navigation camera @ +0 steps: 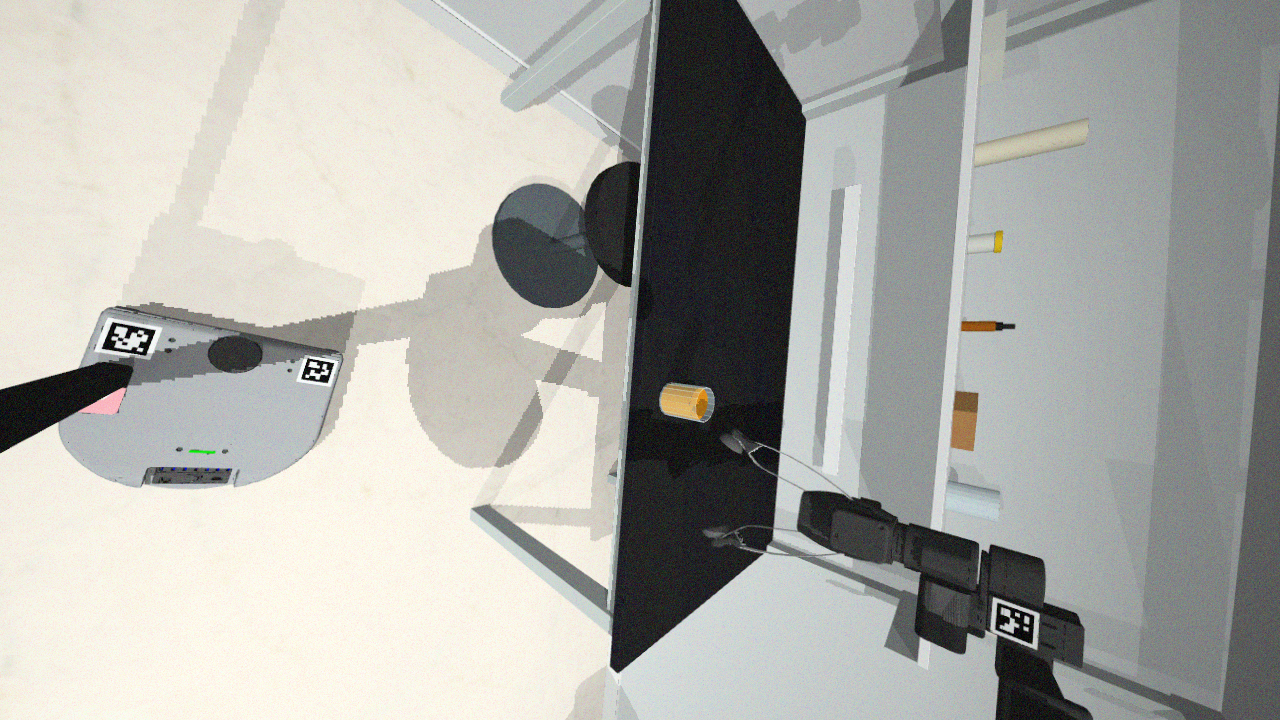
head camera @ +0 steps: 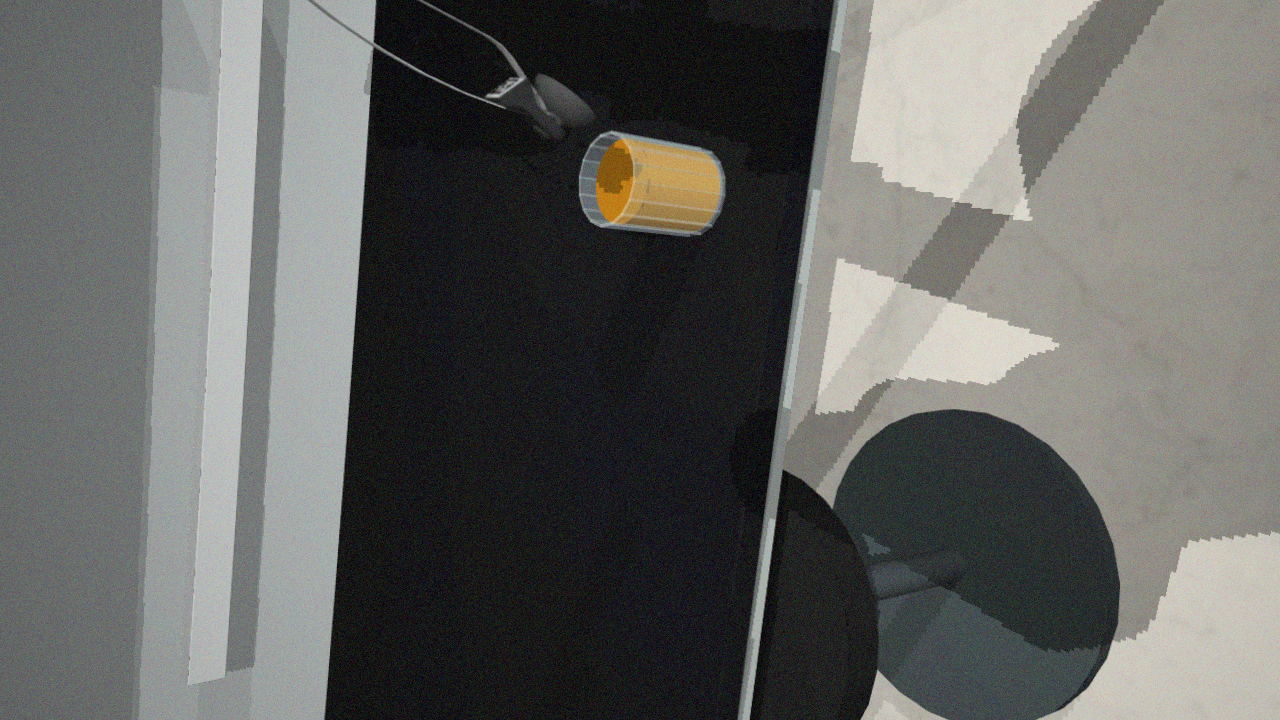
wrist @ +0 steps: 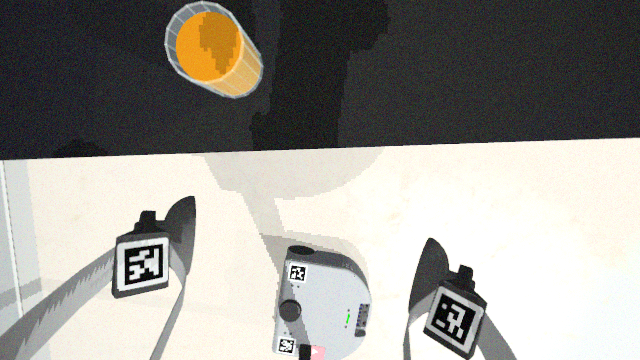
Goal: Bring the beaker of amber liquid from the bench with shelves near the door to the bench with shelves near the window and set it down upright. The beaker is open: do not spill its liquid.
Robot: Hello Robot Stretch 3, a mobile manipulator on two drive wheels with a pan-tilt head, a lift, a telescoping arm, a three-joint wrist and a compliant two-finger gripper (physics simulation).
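The open glass beaker of amber liquid (head camera: pixel 666 188) (navigation camera: pixel 684 402) (wrist: pixel 212 50) stands upright on the black top of a bench with shelves (head camera: pixel 537 447) (navigation camera: pixel 716 223) (wrist: pixel 475 75). My gripper (navigation camera: pixel 725 488) (wrist: pixel 307 243) is open and empty, its two fingers wide apart. In the navigation view it is over the bench top, with one finger close to the beaker's side and the other farther off. In the head view one fingertip (head camera: pixel 563 100) shows near the beaker's rim, and the other is out of view. The beaker is not between the fingers. No door or window shows.
A shelf (navigation camera: pixel 955 286) above the bench holds a cream roll (navigation camera: pixel 1033 141), a yellow-capped bottle (navigation camera: pixel 984 241), an orange marker (navigation camera: pixel 980 325), a brown box (navigation camera: pixel 964 420) and a pale cylinder (navigation camera: pixel 973 499). A stool (head camera: pixel 814 608) (navigation camera: pixel 613 223) stands at the bench's front edge. My base (navigation camera: pixel 268 411) (wrist: pixel 330 305) is on the floor.
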